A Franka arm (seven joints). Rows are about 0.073 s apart.
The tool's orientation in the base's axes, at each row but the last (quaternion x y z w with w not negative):
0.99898 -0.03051 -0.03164 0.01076
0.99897 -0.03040 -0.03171 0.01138
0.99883 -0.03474 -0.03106 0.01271
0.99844 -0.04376 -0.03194 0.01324
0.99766 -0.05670 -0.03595 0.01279
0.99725 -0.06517 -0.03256 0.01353
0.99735 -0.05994 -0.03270 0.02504
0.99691 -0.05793 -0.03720 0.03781
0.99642 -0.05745 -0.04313 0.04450
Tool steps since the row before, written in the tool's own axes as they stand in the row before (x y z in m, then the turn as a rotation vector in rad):
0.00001 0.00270 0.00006 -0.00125 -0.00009 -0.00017
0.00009 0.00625 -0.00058 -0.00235 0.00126 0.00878
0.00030 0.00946 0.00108 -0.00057 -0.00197 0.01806
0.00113 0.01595 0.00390 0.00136 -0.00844 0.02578
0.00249 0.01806 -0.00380 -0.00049 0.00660 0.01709
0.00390 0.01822 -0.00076 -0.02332 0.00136 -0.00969
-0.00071 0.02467 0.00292 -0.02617 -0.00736 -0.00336
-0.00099 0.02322 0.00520 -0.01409 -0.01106 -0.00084
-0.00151 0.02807 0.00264 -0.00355 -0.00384 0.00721
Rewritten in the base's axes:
-0.00016 -0.00270 0.00000 -0.00123 0.00017 0.00025
-0.00025 -0.00623 0.00073 -0.00298 -0.00130 -0.00858
-0.00042 -0.00948 -0.00084 -0.00157 0.00159 -0.01804
-0.00051 -0.01608 -0.00350 0.00041 0.00768 -0.02605
0.00072 -0.01814 0.00415 -0.00248 -0.00687 -0.01681
0.00156 -0.01855 0.00108 -0.02260 0.00192 0.01118
-0.00381 -0.02451 -0.00154 -0.02483 0.01062 0.00458
-0.00401 -0.02325 -0.00325 -0.01264 0.01268 0.00094
-0.00484 -0.02782 0.00013 -0.00375 0.00362 -0.00723

